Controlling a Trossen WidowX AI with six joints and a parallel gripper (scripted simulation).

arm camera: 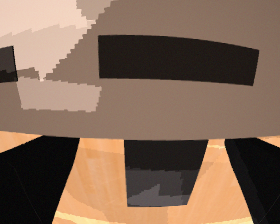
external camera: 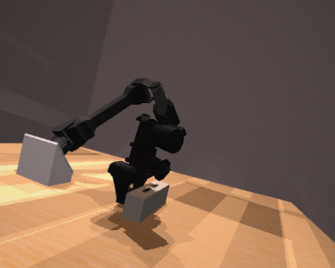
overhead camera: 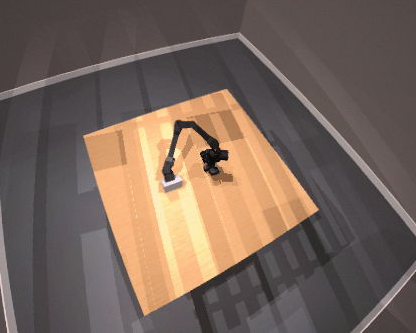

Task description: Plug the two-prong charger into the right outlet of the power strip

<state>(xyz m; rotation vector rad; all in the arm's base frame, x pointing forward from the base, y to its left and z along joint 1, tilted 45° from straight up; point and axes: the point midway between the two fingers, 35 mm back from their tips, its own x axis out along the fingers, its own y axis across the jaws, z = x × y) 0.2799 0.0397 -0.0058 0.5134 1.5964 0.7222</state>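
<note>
My gripper tip is now 2 cm short of the black two-prong charger and 1 cm below it.
</note>
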